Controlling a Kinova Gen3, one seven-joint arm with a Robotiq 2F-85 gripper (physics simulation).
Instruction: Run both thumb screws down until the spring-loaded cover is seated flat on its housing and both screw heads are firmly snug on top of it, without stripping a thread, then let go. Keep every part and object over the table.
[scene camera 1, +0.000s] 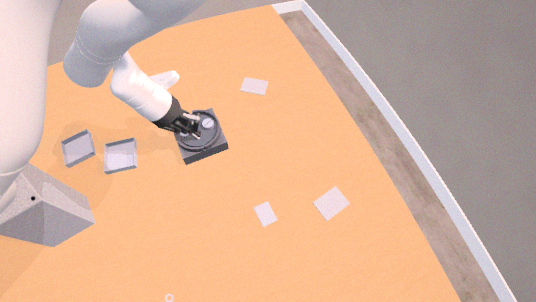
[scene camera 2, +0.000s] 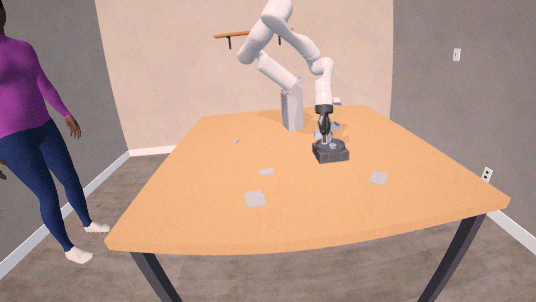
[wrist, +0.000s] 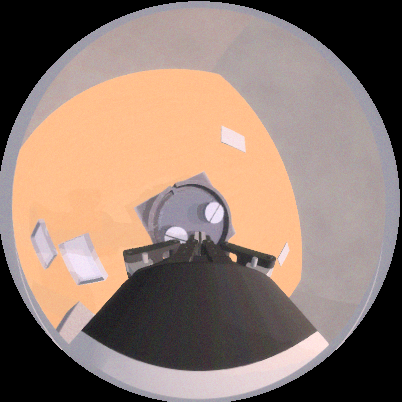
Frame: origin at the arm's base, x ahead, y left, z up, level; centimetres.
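Seen in the pictures: gripper, fingertip midpoint: (scene camera 1: 198, 135) (scene camera 2: 325, 144) (wrist: 199, 237); arm's base, origin of the base link: (scene camera 2: 291, 83).
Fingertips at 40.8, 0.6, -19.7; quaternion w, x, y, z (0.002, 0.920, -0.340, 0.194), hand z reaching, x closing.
Observation:
Offsets run from my fingertips to a thing's top centre, as dx, dy, dz. "pt": to the spot under its first point.
The dark square housing {+0.6, +2.1, +0.4} (scene camera 1: 206, 153) (scene camera 2: 332, 157) stands on the table with the round grey cover {+0.6, +2.1, -0.2} (scene camera 1: 200, 142) (wrist: 190, 210) inside its raised ring. One slotted pale screw head {pt +3.9, +1.4, +1.0} (scene camera 1: 208, 123) (scene camera 2: 333, 145) (wrist: 214, 212) shows whole, with a dark patch beside it in the wrist view. The other screw head {pt -3.0, +1.7, +1.1} (scene camera 1: 184, 134) (wrist: 176, 234) is partly hidden by my fingers. My gripper (scene camera 1: 198, 133) (scene camera 2: 325, 141) (wrist: 199, 237) is shut and empty, its tips low over the cover, beside this second head. I cannot tell whether the cover is flat or the heads touch it.
Two shallow trays {-32.5, +19.1, -3.2} (scene camera 1: 91, 140) {-21.4, +9.2, -3.2} (scene camera 1: 135, 153) lie between the housing and the robot's base (scene camera 1: 65, 215) (scene camera 2: 292, 110). Flat pale plates {+23.9, +10.5, -4.9} (scene camera 1: 254, 86) {+4.4, -25.7, -4.9} (scene camera 1: 265, 214) {+20.0, -32.7, -4.9} (scene camera 1: 331, 203) lie farther out. A small ring {-25.0, -30.7, -5.0} (scene camera 1: 165, 298) lies at the lower edge of scene camera 1's view. A person (scene camera 2: 30, 100) stands beside the table.

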